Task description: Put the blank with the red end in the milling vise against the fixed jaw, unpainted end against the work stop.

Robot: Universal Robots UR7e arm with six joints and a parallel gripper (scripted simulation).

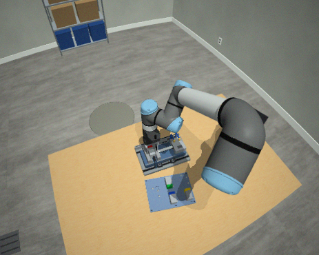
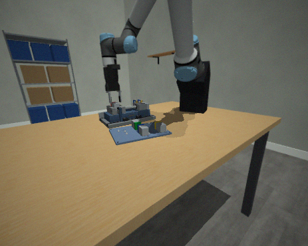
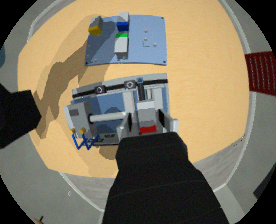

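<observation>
My gripper is now 4 cm above the red-ended blank. Also, from my hand: green-ended blank 17 cm to the left, 11 cm below, 8 cm behind; then milling vise 10 cm below, 7 cm behind, 2 cm to the right; then plate 21 cm to the left, 13 cm below, 8 cm behind.
</observation>
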